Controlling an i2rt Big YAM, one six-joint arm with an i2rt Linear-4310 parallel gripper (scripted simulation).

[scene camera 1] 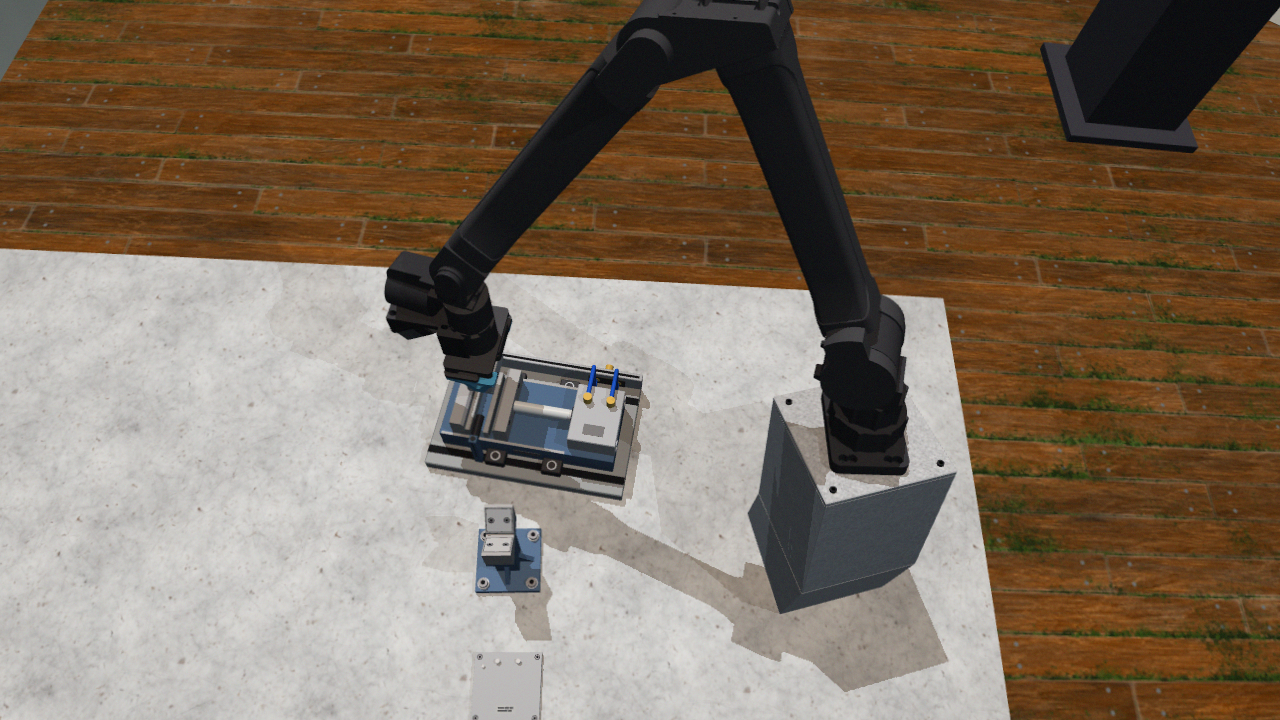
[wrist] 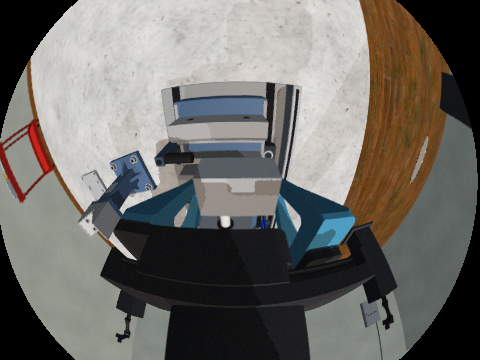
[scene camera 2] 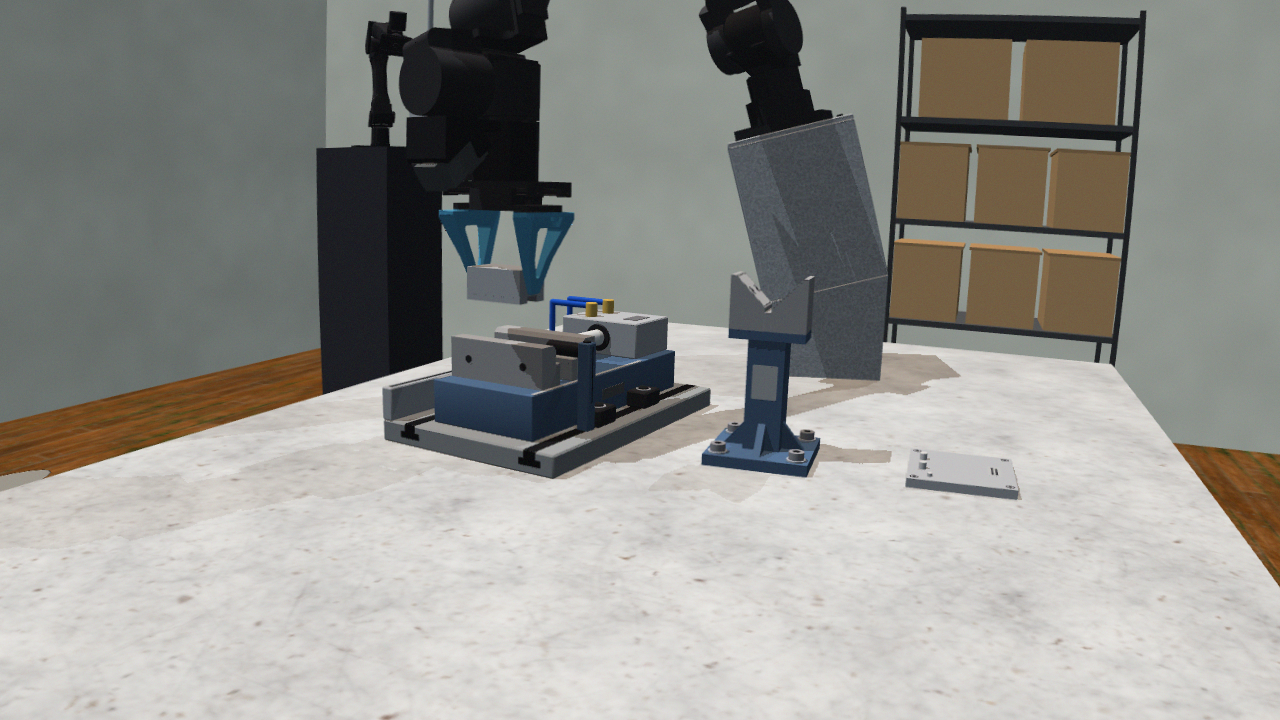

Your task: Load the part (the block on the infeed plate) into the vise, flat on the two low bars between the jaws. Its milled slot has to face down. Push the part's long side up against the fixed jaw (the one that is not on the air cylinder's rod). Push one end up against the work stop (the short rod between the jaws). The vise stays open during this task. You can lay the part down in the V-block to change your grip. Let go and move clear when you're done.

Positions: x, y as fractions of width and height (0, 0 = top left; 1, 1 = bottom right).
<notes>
In view: my gripper (scene camera 2: 0.39, 0.40), a grey part (scene camera 2: 0.39, 0.39), a fixed jaw (scene camera 2: 0.39, 0.50), an air cylinder (scene camera 1: 0.47, 0.57), a vise (scene camera 2: 0.40, 0.57), a moving jaw (scene camera 1: 0.39, 0.60) and a V-block post (scene camera 2: 0.60, 0.57).
The grey part is seen too in the wrist view (wrist: 0.47, 0.52). My gripper shows as well in the wrist view (wrist: 0.49, 0.50). The fixed jaw shows as well in the wrist view (wrist: 0.49, 0.35).
</notes>
